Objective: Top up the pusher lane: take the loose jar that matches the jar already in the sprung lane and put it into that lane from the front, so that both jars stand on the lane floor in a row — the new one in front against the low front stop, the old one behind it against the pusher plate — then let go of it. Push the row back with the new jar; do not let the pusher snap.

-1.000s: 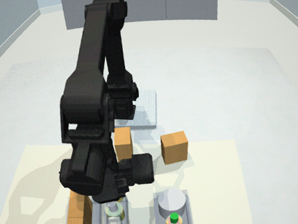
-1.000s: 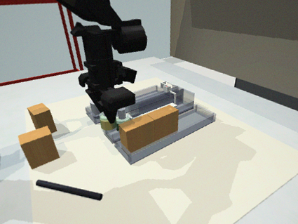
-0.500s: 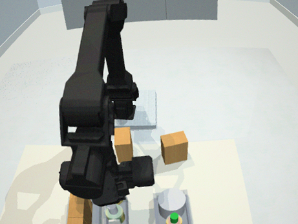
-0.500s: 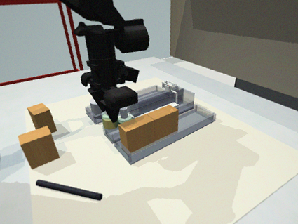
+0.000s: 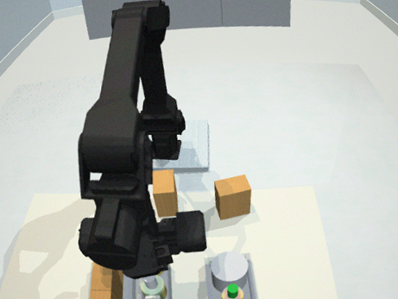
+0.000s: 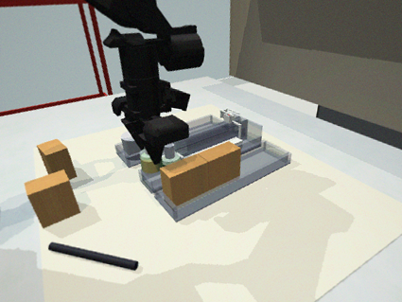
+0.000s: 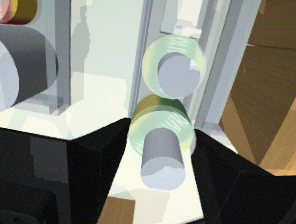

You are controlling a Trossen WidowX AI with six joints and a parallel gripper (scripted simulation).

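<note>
Now: the grey cylinder 130 mm to the left of my gripper tip and 30 mm below it. Round my gripper tip: white pusher plate (140 mm ahead, 50 mm to the left, 10 mm below); black rod (130 mm behind, 130 mm to the right, 50 mm below); sprung lane (150 mm ahead, 50 mm to the left, 40 mm below).
</note>
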